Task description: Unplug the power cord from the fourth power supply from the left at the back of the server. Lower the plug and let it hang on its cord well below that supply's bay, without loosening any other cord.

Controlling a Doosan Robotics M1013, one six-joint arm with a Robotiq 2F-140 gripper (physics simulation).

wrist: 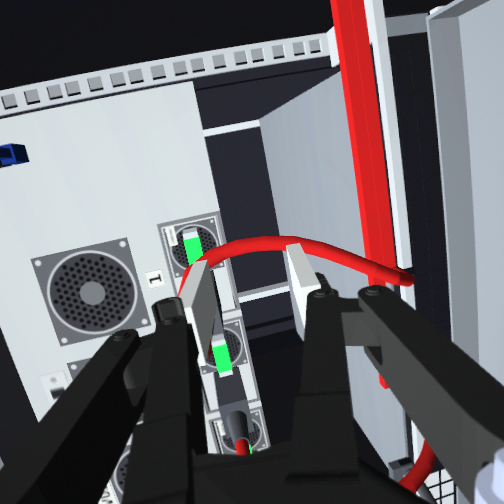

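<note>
The view is rolled, so the server's power supply bays run in a column down the middle. The top bay [192,245] and the bay below it [225,350] show green latches. The lowest visible bay [240,435] holds a black plug with a red cord. My gripper [250,295] is open and holds nothing. A red cord [280,245] arcs across just beyond both fingertips. Its left end goes behind the left finger pad [200,300], which hides any plug there. Its right end meets the red vertical cable run [362,150].
A round fan grille [92,292] sits on the grey rear panel at the left, with a blue port [12,154] above it. A perforated rack rail [165,70] crosses the top. A grey side wall [470,175] stands at the right, with a dark gap beside the server.
</note>
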